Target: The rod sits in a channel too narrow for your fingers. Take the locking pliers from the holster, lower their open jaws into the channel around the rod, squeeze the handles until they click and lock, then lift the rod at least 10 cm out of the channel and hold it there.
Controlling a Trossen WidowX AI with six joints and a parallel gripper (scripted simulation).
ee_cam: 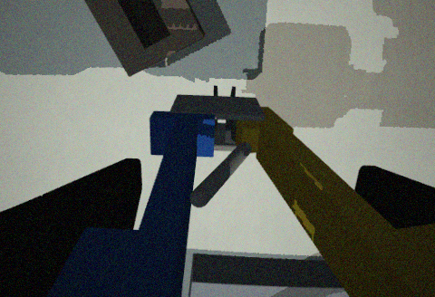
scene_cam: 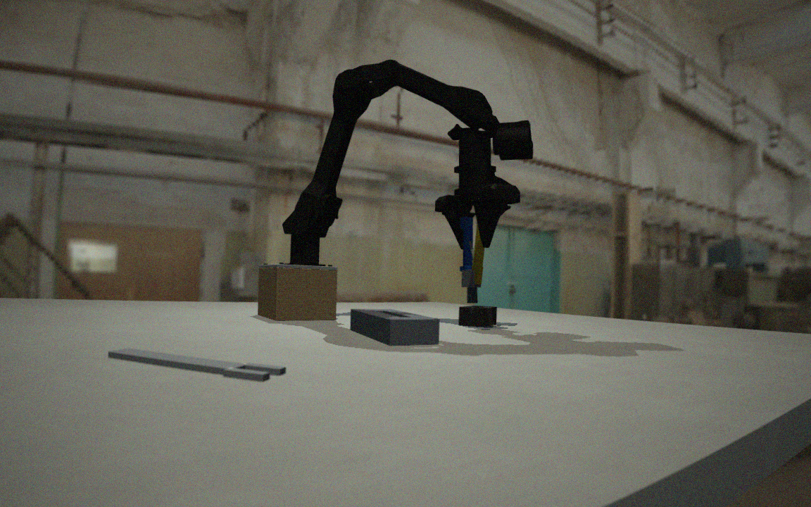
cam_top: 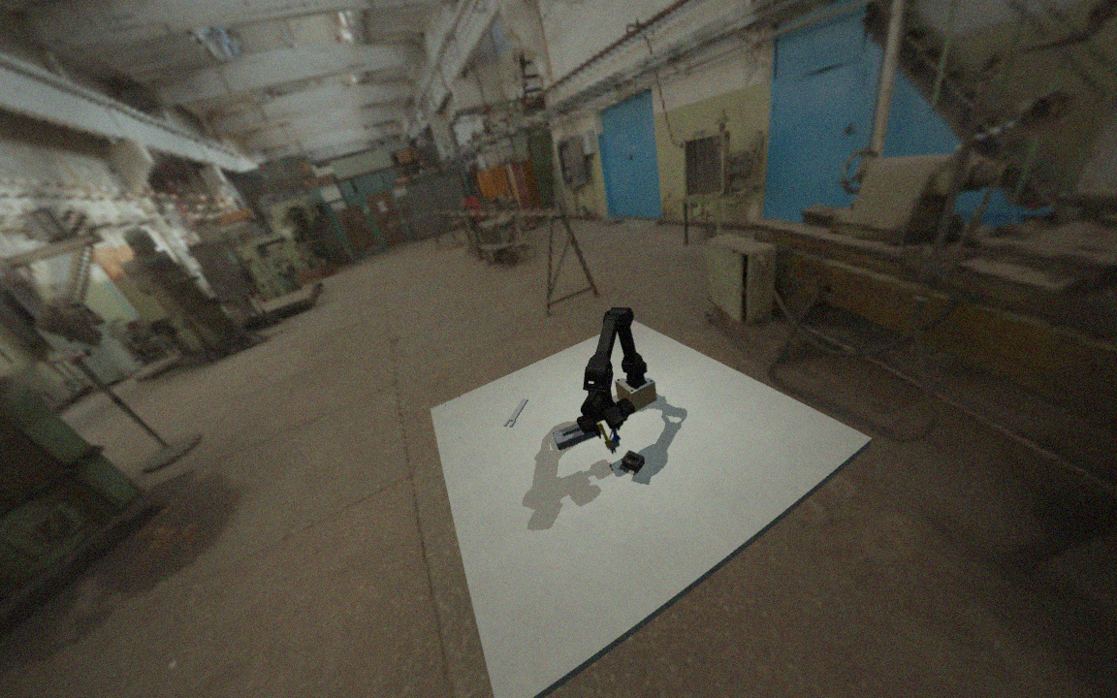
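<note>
My gripper tip is now 4 cm short of the grey channel block, 20 cm to the left of it and 12 cm above it. The rest, counted from my gripper tip: dark holster 5 cm behind, 5 cm to the left, 13 cm below; flat grey forked bar 21 cm ahead, 50 cm to the right, 14 cm below.
</note>
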